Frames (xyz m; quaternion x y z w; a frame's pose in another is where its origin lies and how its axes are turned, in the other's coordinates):
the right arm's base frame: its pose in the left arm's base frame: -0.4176 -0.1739 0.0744 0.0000 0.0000 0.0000 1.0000
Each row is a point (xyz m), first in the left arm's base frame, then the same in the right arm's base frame.
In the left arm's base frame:
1: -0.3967 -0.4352 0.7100
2: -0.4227 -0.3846 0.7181
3: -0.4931 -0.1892 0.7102
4: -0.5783 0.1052 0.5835
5: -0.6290 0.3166 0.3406
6: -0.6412 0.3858 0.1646
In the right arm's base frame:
1: 0.0209 -0.2613 0.6356
2: -0.0051 -0.2107 0.6437
3: -0.0755 -0.0153 0.6358
4: -0.1607 0.2791 0.5091
5: -0.2114 0.4905 0.2662
6: -0.2236 0.5597 0.0902

